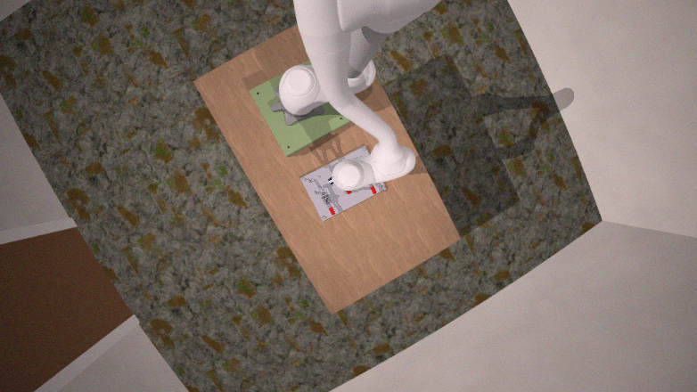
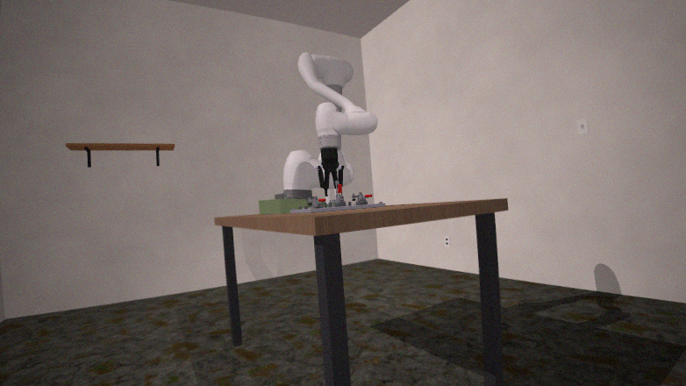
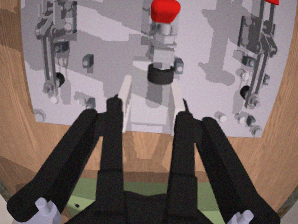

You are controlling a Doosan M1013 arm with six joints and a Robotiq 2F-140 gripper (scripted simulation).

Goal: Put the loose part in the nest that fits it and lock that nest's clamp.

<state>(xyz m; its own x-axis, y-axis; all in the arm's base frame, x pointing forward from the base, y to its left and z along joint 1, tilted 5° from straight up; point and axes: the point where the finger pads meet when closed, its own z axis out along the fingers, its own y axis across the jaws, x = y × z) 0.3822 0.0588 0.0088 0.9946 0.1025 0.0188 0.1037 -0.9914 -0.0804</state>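
Right now the loose part is 3 cm below my hand. Round my hand: grey fixture plate: 5 cm below, 5 cm ahead.
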